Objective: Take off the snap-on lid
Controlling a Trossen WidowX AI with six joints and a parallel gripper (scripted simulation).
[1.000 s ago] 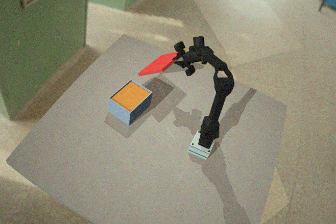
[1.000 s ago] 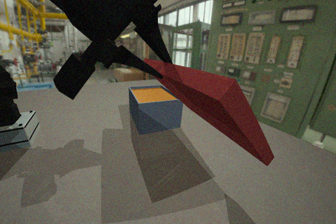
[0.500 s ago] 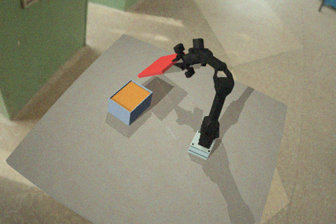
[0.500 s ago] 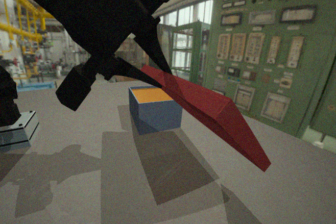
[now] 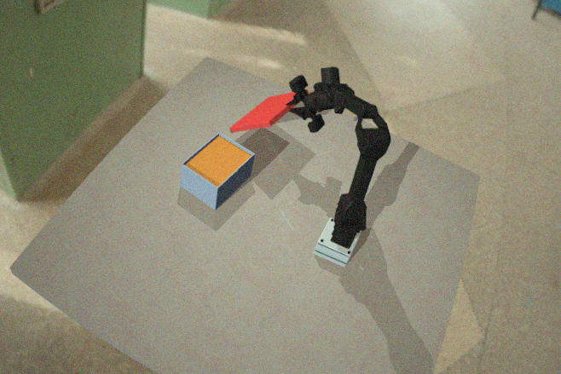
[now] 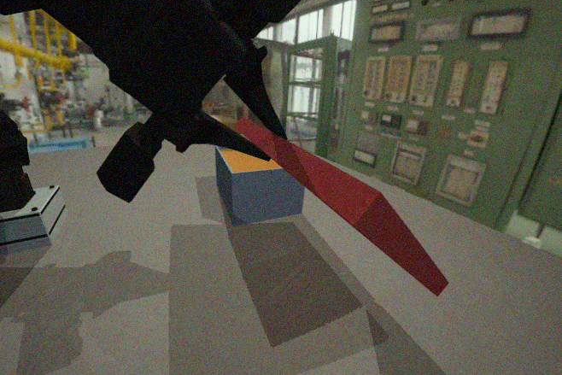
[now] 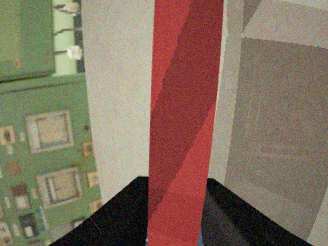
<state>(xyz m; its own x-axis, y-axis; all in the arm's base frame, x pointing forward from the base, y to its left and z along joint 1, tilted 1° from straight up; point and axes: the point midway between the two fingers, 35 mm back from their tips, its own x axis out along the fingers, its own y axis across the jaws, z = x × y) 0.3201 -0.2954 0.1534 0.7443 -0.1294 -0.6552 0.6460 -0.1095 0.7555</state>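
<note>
My gripper tip is now 70 mm short of the red lid, 50 mm above it and 10 mm to the left of it. The rest, counted from my gripper tip: blue storage box (260 mm to the left, 140 mm below, 110 mm ahead).
</note>
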